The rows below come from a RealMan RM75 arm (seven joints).
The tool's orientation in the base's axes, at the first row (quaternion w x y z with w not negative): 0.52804, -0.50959, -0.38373, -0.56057
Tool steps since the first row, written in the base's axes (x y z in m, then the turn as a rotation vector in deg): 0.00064, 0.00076, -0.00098, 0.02, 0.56, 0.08; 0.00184, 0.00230, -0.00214, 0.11, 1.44, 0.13; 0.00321, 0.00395, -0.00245, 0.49, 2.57, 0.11; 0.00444, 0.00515, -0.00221, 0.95, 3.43, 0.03; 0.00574, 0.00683, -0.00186, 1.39, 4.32, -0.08
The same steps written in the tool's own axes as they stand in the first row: -0.00106, 0.00062, 0.00066, -0.03, -0.07, 0.56; -0.00241, 0.00170, 0.00213, -0.15, -0.12, 1.44; -0.00294, 0.00284, 0.00390, -0.37, 0.09, 2.59; -0.00285, 0.00384, 0.00531, -0.59, 0.42, 3.48; -0.00275, 0.00483, 0.00722, -0.84, 0.74, 4.40
